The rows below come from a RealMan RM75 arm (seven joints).
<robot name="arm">
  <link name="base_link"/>
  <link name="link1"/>
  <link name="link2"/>
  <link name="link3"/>
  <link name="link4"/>
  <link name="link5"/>
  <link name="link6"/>
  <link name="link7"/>
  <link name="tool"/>
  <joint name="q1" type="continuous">
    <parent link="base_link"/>
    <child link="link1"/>
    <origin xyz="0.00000 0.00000 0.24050" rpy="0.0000 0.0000 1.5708"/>
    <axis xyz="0 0 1"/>
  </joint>
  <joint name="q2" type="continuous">
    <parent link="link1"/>
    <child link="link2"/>
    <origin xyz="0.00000 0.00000 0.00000" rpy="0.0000 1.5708 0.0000"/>
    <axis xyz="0 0 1"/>
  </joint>
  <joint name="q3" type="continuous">
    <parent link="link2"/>
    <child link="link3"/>
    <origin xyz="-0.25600 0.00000 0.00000" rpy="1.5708 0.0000 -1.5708"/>
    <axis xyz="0 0 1"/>
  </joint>
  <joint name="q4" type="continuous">
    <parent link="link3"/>
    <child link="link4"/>
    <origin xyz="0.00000 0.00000 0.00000" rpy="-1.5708 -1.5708 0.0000"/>
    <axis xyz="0 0 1"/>
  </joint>
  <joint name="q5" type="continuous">
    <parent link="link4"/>
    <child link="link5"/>
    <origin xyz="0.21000 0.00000 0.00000" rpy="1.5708 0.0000 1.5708"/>
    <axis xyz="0 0 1"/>
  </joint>
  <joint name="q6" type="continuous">
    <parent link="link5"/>
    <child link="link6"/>
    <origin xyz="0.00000 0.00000 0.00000" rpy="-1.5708 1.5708 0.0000"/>
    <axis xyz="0 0 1"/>
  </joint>
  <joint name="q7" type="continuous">
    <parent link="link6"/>
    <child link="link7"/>
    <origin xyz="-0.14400 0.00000 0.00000" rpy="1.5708 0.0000 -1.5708"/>
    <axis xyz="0 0 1"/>
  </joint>
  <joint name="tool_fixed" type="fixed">
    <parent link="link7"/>
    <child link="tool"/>
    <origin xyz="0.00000 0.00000 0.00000" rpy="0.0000 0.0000 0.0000"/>
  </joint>
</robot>
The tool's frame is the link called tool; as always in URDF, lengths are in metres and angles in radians. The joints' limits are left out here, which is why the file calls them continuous.
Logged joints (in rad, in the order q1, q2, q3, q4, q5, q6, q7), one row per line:
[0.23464, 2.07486, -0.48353, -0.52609, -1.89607, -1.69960, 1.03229]
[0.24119, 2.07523, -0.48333, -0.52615, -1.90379, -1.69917, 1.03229]
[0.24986, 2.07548, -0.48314, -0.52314, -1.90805, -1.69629, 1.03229]
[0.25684, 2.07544, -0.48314, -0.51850, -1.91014, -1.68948, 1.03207]
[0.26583, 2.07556, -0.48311, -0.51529, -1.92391, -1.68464, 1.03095]
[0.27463, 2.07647, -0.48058, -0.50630, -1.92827, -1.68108, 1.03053]
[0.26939, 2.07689, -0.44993, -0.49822, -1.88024, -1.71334, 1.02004]
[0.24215, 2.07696, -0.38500, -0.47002, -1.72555, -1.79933, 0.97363]
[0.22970, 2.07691, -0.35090, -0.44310, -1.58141, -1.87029, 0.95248]
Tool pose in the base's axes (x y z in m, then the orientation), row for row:
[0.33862, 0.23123, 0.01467, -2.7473, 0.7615, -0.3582]
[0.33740, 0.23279, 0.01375, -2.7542, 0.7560, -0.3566]
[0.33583, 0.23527, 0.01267, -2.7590, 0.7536, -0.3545]
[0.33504, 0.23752, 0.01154, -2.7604, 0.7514, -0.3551]
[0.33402, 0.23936, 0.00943, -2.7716, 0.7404, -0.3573]
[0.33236, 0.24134, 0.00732, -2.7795, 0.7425, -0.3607]
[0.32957, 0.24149, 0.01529, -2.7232, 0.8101, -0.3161]
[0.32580, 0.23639, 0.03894, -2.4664, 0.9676, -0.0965]
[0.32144, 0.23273, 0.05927, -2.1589, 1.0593, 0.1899]
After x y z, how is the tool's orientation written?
As angles about the fixed x, y, z axes (roll, pitch, yaw), in radians.
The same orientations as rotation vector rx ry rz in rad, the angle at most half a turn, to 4 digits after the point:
[-2.4115, 0.6386, 0.8910]
[-2.4216, 0.6339, 0.8885]
[-2.4284, 0.6297, 0.8889]
[-2.4306, 0.6297, 0.8867]
[-2.4459, 0.6275, 0.8781]
[-2.4499, 0.6295, 0.8835]
[-2.3833, 0.6056, 0.9551]
[-2.1797, 0.5119, 1.1183]
[-2.0080, 0.4251, 1.2409]

